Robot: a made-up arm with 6 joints.
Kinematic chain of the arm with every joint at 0, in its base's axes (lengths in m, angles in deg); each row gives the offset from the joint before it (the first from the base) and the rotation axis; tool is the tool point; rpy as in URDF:
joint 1: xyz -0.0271 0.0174 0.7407 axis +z
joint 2: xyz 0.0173 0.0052 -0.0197 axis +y
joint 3: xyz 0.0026 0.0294 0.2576 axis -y
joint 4: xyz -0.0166 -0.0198 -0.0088 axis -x
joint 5: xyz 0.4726 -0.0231 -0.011 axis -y
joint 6: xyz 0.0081 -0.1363 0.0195 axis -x
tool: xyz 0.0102 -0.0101 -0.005 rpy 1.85 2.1 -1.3
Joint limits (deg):
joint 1: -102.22..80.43
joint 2: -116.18..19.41
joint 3: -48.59..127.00
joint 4: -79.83..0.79
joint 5: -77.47..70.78
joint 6: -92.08..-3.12
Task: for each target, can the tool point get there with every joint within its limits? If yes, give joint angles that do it. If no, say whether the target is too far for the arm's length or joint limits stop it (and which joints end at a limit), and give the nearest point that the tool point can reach.
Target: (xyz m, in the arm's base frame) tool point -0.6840 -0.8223 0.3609
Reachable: no: too far | nearest point -0.4658 -0.5433 0.4786 | short by 0.373 m
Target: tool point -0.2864 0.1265 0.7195
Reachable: no: joint limits stop it (at a limit: joint 1, joint 2, joint 3, joint 5, joint 6) | nearest point -0.1726 0.0333 1.0002 | short by 0.317 m
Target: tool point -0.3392 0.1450 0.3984
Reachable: no: joint limits stop it (at a limit: joint 3, joint 4, joint 5, joint 6) | nearest point -0.4828 0.2037 0.2576 | short by 0.209 m
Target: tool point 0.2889 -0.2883 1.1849
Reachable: yes | joints -25.18 -4.19 26.29 -11.39 46.86 -67.93
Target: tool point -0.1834 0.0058 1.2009
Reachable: yes | joints -7.08 -94.47 5.39 -67.49 -53.96 -26.06
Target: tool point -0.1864 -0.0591 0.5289
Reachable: no: joint limits stop it (at a limit: joint 1, joint 2, joint 3, joint 5, joint 6) | nearest point -0.1640 -0.1120 0.4992 | short by 0.065 m
